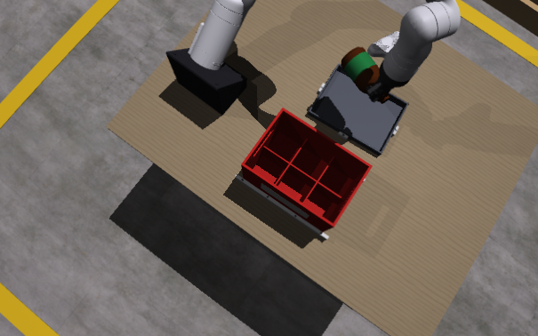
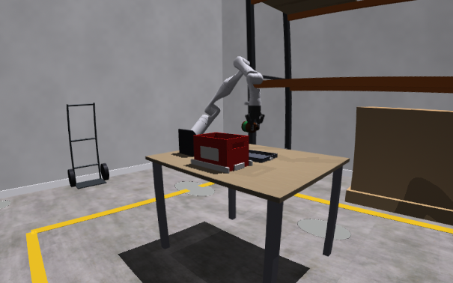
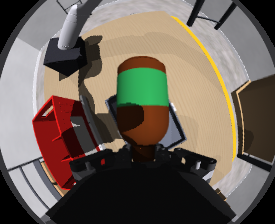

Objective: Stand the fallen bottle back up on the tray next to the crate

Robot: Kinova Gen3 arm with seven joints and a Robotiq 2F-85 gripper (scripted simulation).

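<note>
My hand is 5 cm past the bottle and 1 cm to the right of it. From my hand the other things lie so: tray (3 cm behind, 2 cm to the left, 19 cm below); red crate (1 cm behind, 27 cm to the right, 12 cm below).
</note>
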